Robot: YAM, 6 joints.
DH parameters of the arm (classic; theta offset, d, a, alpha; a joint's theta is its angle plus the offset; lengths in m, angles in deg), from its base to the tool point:
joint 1: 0 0.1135 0.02 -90
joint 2: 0 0 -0.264 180
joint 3: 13.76 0 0.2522 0
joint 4: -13.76 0 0.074 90
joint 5: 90 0 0 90
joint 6: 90 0.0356 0 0
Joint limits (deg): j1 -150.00..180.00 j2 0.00..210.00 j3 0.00..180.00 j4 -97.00..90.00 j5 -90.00..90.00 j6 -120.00..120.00
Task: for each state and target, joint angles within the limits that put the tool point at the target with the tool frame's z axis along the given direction. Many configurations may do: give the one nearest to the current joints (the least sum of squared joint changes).
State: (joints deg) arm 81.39 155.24 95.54 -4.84 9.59 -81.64
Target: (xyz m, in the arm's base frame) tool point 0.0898 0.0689 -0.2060 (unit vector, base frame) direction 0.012 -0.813 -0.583
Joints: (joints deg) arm 47.59 183.17 56.46 -8.73 33.84 -81.64
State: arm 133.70 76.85 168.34 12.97 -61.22 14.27
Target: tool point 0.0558 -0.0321 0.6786 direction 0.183 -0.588 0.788
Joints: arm 167.23 60.89 117.46 54.80 -32.21 14.27
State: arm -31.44 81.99 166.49 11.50 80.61 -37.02
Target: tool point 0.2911 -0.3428 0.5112 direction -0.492 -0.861 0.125
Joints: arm -45.32 122.40 142.06 5.48 72.88 -37.02
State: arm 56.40 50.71 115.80 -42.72 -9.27 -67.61
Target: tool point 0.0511 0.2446 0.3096 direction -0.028 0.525 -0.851
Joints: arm 77.01 73.40 68.08 -53.98 -8.35 -67.61
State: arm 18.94 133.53 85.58 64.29 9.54 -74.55
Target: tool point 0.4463 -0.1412 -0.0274 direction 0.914 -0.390 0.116
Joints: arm -17.10 161.80 78.62 89.88 5.96 -74.55
